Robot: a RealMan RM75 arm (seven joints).
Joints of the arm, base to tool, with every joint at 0 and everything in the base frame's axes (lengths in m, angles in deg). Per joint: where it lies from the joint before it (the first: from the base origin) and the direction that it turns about. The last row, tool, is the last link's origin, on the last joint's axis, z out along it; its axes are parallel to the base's.
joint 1: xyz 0 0 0.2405 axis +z
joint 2: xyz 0 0 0 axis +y
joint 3: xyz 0 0 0.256 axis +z
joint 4: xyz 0 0 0 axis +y
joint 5: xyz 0 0 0.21 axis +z
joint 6: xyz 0 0 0 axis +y
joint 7: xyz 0 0 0.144 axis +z
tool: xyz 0 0 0
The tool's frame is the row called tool.
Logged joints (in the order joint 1, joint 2, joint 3, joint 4, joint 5, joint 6, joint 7), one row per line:
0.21 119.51 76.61 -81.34 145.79 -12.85 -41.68
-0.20 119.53 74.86 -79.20 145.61 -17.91 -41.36
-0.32 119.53 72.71 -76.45 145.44 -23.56 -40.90
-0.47 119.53 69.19 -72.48 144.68 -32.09 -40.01
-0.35 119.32 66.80 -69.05 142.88 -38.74 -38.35
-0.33 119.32 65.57 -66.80 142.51 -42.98 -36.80
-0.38 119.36 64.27 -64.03 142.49 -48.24 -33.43
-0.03 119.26 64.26 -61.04 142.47 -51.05 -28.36
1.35 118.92 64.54 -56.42 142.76 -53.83 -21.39
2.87 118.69 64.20 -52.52 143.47 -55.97 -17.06
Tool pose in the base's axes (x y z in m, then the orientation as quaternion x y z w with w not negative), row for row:
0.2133 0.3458 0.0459 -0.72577 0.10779 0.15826 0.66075
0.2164 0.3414 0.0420 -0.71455 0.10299 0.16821 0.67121
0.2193 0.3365 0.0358 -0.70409 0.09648 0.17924 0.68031
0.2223 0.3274 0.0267 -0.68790 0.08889 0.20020 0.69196
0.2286 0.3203 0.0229 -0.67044 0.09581 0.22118 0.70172
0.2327 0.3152 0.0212 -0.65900 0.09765 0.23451 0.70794
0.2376 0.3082 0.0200 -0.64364 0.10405 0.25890 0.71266
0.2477 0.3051 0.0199 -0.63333 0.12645 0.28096 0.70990
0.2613 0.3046 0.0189 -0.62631 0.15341 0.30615 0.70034
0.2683 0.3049 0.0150 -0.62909 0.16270 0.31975 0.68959
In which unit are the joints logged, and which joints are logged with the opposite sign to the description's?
The joints are logged in degrees. Opposite sign: joint 4, joint 5.
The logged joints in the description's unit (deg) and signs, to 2 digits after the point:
0.21 119.51 76.61 81.34 -145.79 -12.85 -41.68
-0.20 119.53 74.86 79.20 -145.61 -17.91 -41.36
-0.32 119.53 72.71 76.45 -145.44 -23.56 -40.90
-0.47 119.53 69.19 72.48 -144.68 -32.09 -40.01
-0.35 119.32 66.80 69.05 -142.88 -38.74 -38.35
-0.33 119.32 65.57 66.80 -142.51 -42.98 -36.80
-0.38 119.36 64.27 64.03 -142.49 -48.24 -33.43
-0.03 119.26 64.26 61.04 -142.47 -51.05 -28.36
1.35 118.92 64.54 56.42 -142.76 -53.83 -21.39
2.87 118.69 64.20 52.52 -143.47 -55.97 -17.06

